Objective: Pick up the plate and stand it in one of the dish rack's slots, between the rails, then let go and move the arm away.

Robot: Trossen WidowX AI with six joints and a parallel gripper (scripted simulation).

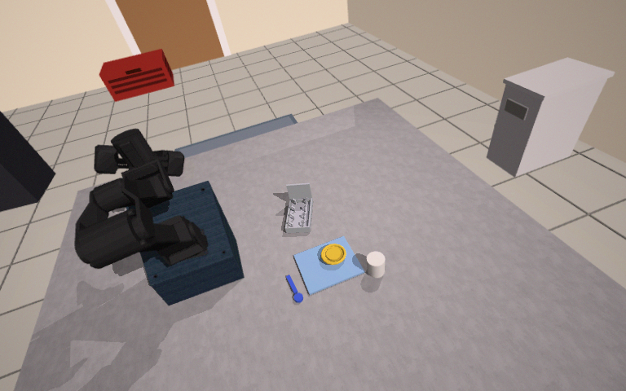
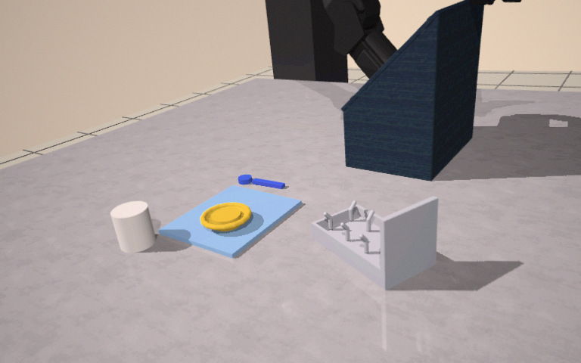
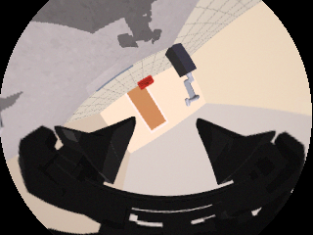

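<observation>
My gripper tip is 42 cm short of the yellow plate, 28 cm to the left of it and 28 cm above it. The rest, counted from my gripper tip: dish rack 37 cm ahead, 10 cm to the right, 27 cm below; then blue spoon 30 cm ahead, 35 cm to the right, 29 cm below; then light blue mat 40 cm ahead, 30 cm to the right, 29 cm below.
</observation>
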